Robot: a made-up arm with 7 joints.
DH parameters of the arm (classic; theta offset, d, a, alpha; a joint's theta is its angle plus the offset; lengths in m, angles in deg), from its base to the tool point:
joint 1: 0 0.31 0 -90
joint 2: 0 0 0 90
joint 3: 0 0.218 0.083 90
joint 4: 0 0 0.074 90
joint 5: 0 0.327 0 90
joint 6: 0 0 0.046 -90
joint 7: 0 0.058 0 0
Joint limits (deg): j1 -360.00..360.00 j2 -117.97..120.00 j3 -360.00..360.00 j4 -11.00..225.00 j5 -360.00..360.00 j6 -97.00..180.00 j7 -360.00..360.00
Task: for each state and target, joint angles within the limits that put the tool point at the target. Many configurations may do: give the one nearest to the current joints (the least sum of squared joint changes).
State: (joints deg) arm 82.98 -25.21 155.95 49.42 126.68 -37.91 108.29
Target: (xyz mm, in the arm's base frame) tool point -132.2 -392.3 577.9
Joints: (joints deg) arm 92.79 6.15 167.76 85.01 121.07 -33.80 108.29
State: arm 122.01 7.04 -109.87 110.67 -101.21 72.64 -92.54
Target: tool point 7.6 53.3 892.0
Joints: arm 125.29 13.38 -116.58 166.54 -102.64 113.63 -92.54
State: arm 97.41 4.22 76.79 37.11 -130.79 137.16 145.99
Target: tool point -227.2 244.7 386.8
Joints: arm 84.04 -15.10 56.91 31.00 -125.21 147.01 145.99
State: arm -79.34 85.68 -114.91 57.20 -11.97 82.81 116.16
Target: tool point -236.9 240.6 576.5
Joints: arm -112.85 56.19 -131.87 58.11 -14.00 74.55 116.16
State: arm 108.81 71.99 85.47 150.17 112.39 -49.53 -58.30
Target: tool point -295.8 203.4 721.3
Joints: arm 114.32 32.85 98.94 154.31 116.94 -67.81 -58.30
